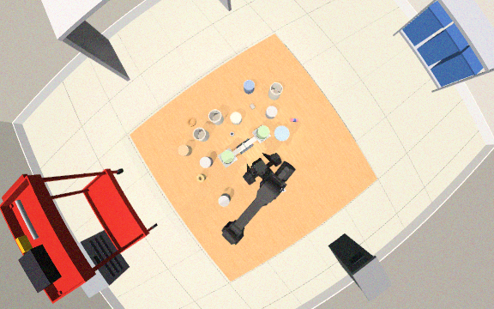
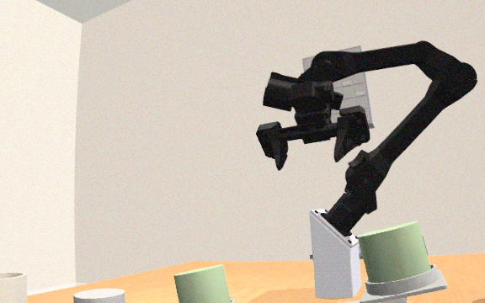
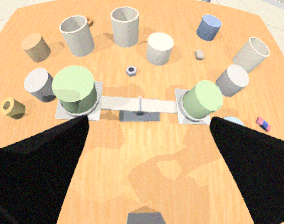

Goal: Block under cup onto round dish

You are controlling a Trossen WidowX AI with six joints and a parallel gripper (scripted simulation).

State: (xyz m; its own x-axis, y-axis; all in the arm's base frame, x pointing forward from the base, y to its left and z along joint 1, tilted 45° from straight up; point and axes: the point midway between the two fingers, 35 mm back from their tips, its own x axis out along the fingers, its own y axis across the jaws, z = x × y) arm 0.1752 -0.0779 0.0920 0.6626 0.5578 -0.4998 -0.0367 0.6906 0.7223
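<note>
Right now the green cup is 100 mm ahead of my gripper tip, 150 mm to the right of it and 170 mm below it. The rest, counted from my gripper tip: grey block: 100 mm ahead, 130 mm to the right, 190 mm below; pale blue round dish: 40 mm ahead, 240 mm to the right, 230 mm below; balance: 100 mm ahead, 10 mm to the left, 200 mm below.
</note>
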